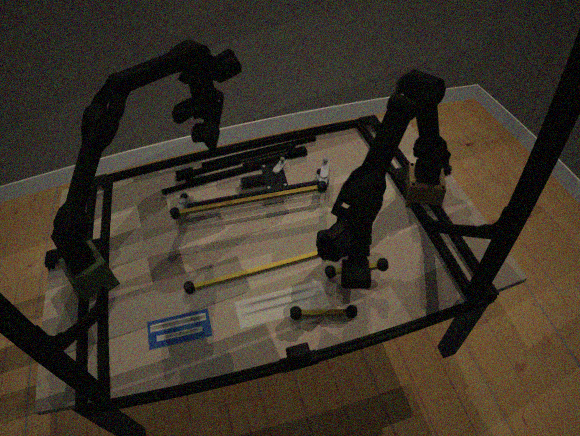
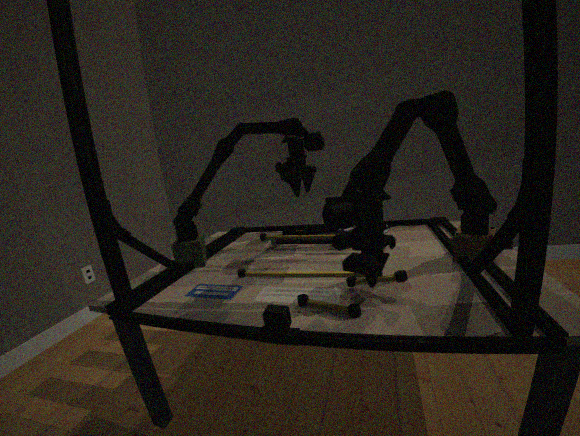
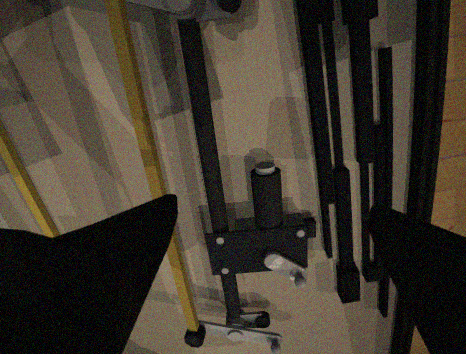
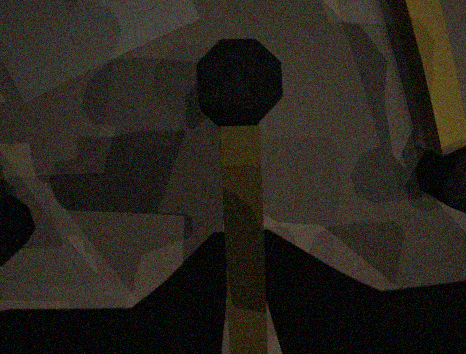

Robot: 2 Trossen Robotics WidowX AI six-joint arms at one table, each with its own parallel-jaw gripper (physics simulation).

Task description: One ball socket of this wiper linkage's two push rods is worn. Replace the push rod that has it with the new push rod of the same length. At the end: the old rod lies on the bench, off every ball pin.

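My right gripper (image 1: pixel 355 277) (image 2: pixel 370 277) (image 4: pixel 241 242) is shut on a short yellow push rod (image 1: pixel 375 265) (image 2: pixel 388 278) (image 4: pixel 241 168) with black end sockets. It holds the rod low over the bench at the front right; I cannot tell whether the rod touches the bench. A second short rod (image 1: pixel 323 312) (image 2: pixel 327 306) lies in front of it. A long rod (image 1: pixel 249 272) (image 2: pixel 293 273) lies mid-bench. Another long rod (image 1: pixel 245 200) (image 2: pixel 301 238) (image 3: pixel 140 116) sits on the linkage (image 1: pixel 264 179) (image 3: pixel 256 249) at the back. My left gripper (image 1: pixel 206 138) (image 2: pixel 297 186) is open and hangs high above the linkage.
Black bars (image 1: pixel 245 160) (image 3: pixel 323 105) lie along the back edge. A blue label (image 1: pixel 179 329) (image 2: pixel 212 291) and a white label (image 1: pixel 275 303) lie near the front. A small black block (image 1: pixel 298 349) (image 2: pixel 276 317) sits on the front frame rail.
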